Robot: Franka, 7 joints.
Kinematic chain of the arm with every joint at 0, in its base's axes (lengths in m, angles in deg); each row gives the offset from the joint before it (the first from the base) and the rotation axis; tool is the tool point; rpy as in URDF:
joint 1: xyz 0 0 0.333 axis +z
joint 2: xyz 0 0 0 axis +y
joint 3: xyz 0 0 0.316 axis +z
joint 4: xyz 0.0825 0 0 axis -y
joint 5: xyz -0.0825 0 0.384 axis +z
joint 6: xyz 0 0 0 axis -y
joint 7: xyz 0.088 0 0 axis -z
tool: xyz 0 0 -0.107 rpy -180 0 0
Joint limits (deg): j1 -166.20..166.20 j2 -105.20..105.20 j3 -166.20..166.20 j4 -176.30..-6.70 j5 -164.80..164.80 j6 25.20..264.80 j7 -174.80..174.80
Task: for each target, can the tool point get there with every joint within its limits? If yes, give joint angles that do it. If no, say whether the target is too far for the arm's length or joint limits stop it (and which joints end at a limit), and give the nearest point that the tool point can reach.
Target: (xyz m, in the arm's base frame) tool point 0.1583 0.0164 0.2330
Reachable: yes | joints 91.76 36.19 -82.73 -161.13 20.23 55.50 101.99
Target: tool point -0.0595 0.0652 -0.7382
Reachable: no: too far | nearest point -0.1158 0.1269 -0.3489 | short by 0.398 m
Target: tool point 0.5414 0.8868 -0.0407
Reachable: no: too far | nearest point 0.4206 0.6890 0.0426 | short by 0.246 m
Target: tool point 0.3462 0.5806 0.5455
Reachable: yes | joints 30.16 36.24 28.64 -81.80 -61.26 220.52 147.86
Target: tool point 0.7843 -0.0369 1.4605
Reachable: no: too far | nearest point 0.4897 -0.0230 1.0370 | short by 0.516 m
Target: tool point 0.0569 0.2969 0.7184
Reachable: yes | joints 135.35 -39.05 -18.14 -130.59 66.81 246.47 126.84
